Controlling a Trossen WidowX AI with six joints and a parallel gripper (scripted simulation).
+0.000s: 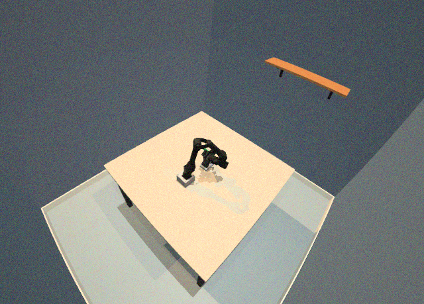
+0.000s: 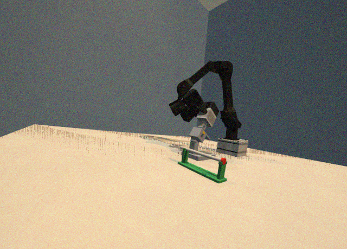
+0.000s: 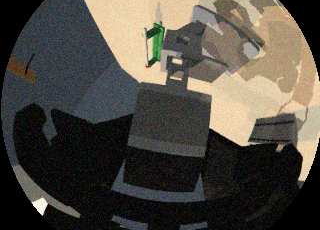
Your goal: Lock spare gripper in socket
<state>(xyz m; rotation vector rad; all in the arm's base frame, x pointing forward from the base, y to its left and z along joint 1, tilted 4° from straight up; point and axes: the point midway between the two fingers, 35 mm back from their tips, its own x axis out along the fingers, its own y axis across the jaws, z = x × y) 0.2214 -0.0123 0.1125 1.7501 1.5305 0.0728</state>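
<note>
Right now the green cradle is 15 cm ahead of my gripper tip, 13 cm below it and 10 cm to the left of it. The rest, counted from my gripper tip: spare gripper: 1 cm to the right; then grey mount: 10 cm below, 3 cm ahead, 1 cm to the right.
</note>
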